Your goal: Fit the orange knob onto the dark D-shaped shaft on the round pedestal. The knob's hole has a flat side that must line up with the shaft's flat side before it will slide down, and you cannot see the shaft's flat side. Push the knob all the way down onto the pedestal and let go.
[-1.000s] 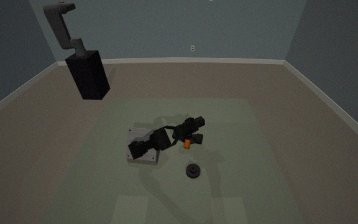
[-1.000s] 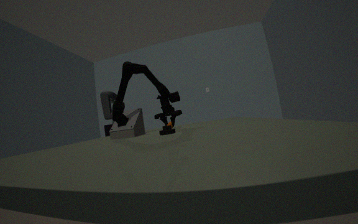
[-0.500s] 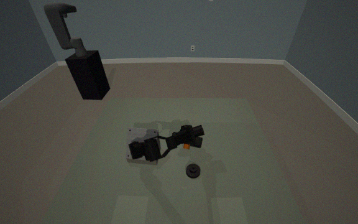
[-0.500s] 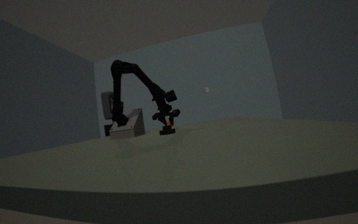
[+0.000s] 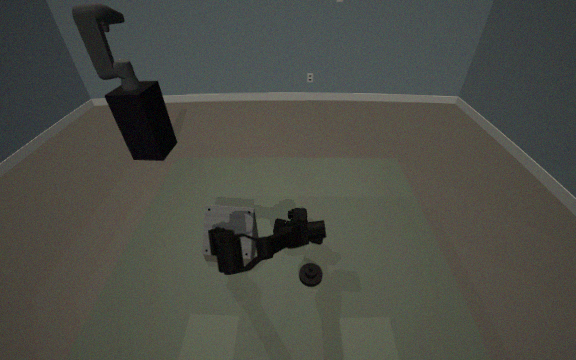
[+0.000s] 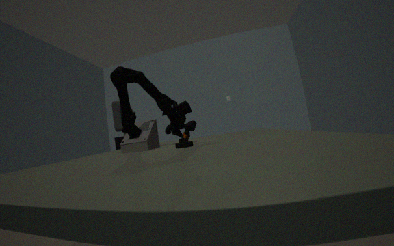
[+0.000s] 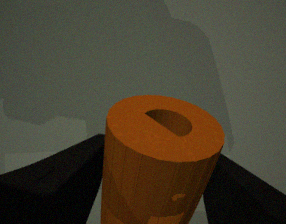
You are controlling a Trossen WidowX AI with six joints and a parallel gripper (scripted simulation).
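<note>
Now: gripper tip 40 mm short of the dark pedestal, 180 mm to the left of it and 10 mm above it. From my gripper tip the other things lie so: orange knob 10 mm to the right.
</note>
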